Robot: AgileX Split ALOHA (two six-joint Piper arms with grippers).
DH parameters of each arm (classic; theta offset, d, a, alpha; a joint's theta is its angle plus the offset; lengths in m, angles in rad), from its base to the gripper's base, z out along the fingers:
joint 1: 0 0.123 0 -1.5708
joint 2: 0.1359 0 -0.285 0
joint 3: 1.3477 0 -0.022 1.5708
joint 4: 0 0.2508 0 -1.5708
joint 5: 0 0 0.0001 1.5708
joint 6: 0 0.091 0 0
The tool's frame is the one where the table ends.
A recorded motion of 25 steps. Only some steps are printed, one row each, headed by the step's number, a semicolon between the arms.
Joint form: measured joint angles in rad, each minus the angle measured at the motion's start. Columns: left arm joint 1, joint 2, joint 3, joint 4, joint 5, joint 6; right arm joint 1, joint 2, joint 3, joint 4, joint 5, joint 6.
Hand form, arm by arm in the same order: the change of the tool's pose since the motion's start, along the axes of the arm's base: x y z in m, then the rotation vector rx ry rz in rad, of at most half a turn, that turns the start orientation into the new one. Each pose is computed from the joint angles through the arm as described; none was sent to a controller.
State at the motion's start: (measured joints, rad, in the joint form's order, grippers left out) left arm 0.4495 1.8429 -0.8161 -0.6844 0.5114 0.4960; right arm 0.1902 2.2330 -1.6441 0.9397 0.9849 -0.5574
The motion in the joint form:
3: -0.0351 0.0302 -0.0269 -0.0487 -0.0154 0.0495; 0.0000 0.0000 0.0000 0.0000 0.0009 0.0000
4: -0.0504 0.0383 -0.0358 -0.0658 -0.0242 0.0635; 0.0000 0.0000 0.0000 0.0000 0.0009 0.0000
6: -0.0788 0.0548 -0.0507 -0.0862 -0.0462 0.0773; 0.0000 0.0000 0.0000 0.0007 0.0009 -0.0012
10: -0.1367 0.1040 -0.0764 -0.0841 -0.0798 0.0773; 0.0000 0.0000 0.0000 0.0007 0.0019 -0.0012
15: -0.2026 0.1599 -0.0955 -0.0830 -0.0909 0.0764; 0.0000 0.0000 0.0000 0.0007 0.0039 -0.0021
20: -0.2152 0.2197 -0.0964 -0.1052 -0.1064 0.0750; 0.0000 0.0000 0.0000 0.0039 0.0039 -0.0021
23: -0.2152 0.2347 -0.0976 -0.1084 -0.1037 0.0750; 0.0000 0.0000 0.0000 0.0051 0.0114 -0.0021
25: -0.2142 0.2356 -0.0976 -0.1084 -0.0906 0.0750; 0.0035 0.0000 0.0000 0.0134 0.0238 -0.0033
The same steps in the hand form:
3: 0.0123 -0.0069 -0.0033 0.0012 -0.0258 -0.0356; -0.0001 0.0000 0.0000 0.0002 0.0006 0.0006
4: 0.0168 -0.0102 -0.0039 0.0041 -0.0373 -0.0464; -0.0001 0.0000 0.0000 0.0002 0.0006 0.0006
6: 0.0246 -0.0160 -0.0059 0.0148 -0.0530 -0.0622; -0.0001 0.0001 0.0000 0.0007 -0.0001 0.0011
10: 0.0364 -0.0294 -0.0168 0.0327 -0.0466 -0.1088; -0.0002 0.0001 0.0001 0.0010 0.0005 0.0018
15: 0.0444 -0.0487 -0.0316 0.0281 -0.0178 -0.1710; -0.0003 0.0001 0.0001 0.0014 0.0012 0.0039
20: 0.0437 -0.0528 -0.0508 0.0106 0.0274 -0.1581; -0.0003 0.0003 0.0003 0.0042 0.0017 0.0023
23: 0.0430 -0.0533 -0.0555 0.0026 0.0413 -0.1564; -0.0009 0.0005 0.0004 0.0072 0.0068 0.0071
25: 0.0422 -0.0539 -0.0557 -0.0082 0.0484 -0.1600; -0.0023 0.0028 0.0010 0.0176 0.0153 0.0163

